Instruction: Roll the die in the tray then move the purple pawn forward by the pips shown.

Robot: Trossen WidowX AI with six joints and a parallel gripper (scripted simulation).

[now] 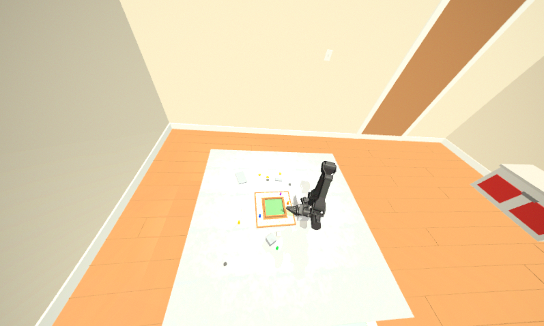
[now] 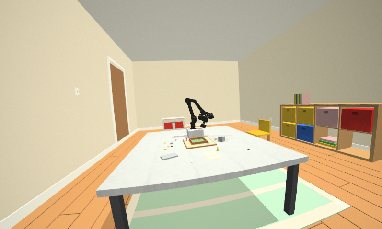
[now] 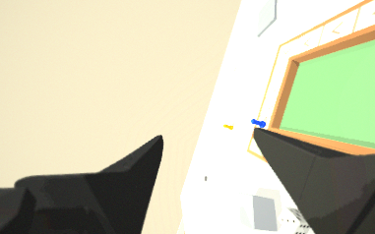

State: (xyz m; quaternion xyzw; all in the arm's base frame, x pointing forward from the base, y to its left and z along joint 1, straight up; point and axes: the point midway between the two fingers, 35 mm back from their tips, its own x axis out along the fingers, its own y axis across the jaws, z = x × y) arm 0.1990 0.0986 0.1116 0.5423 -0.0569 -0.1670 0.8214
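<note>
Now: gripper tip 4 cm short of the white die, 10 cm to the right of it and 19 cm above it. Also, from my gripper tip: blue pawn 15 cm ahead, 4 cm to the right, 17 cm below; then green tray 4 cm ahead, 10 cm to the right, 19 cm below; then orange pawn 7 cm behind, 13 cm to the right, 17 cm below.
</note>
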